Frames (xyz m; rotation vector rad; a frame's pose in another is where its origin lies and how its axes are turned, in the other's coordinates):
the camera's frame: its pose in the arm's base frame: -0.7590 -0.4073 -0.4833 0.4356 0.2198 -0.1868
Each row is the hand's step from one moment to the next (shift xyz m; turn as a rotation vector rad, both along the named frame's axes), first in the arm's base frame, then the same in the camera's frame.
Working: the arm's base frame: its pose in the camera's frame: 0.5538 0.7249 0.3786 -0.4356 -0.2198 0.1868

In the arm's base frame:
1: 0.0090 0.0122 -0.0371 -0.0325 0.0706 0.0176
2: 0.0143 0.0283 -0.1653 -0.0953 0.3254 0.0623
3: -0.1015 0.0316 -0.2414 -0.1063 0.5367 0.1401
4: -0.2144 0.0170 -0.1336 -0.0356 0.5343 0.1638
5: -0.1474 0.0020 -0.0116 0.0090 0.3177 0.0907
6: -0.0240 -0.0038 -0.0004 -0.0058 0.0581 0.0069
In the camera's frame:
1: 0.0163 -0.0018 -0.0366 -0.0449 0.0625 -0.0208
2: 0.0513 -0.0370 -0.1560 -0.1498 0.2929 -0.1031
3: -0.0413 -0.0903 -0.2444 -0.2076 0.5093 -0.1284
4: -0.1746 -0.0861 -0.1620 -0.1454 0.5325 -0.0943
5: -0.1388 -0.0360 -0.0362 -0.0558 0.3208 -0.0569
6: -0.0224 -0.0089 -0.0028 -0.0149 0.0531 -0.0202

